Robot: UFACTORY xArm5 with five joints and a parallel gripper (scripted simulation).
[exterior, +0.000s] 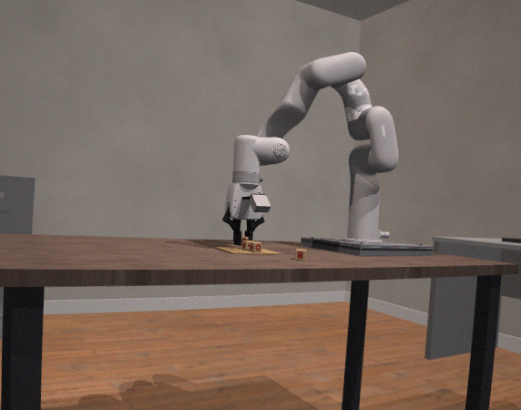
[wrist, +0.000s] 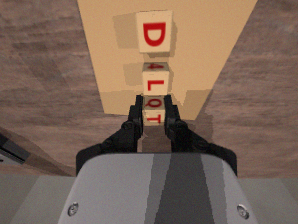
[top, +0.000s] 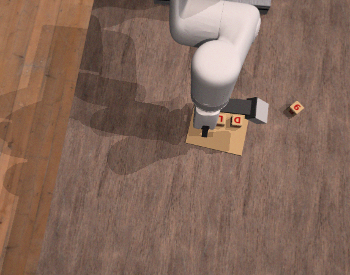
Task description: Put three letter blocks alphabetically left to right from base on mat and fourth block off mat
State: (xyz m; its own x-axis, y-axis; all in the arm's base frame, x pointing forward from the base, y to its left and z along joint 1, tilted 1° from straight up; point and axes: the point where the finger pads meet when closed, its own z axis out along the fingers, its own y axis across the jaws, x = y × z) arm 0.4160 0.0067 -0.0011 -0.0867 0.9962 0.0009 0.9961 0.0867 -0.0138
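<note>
Right now the tan mat is 4 cm to the left of my hand and 3 cm below it.
</note>
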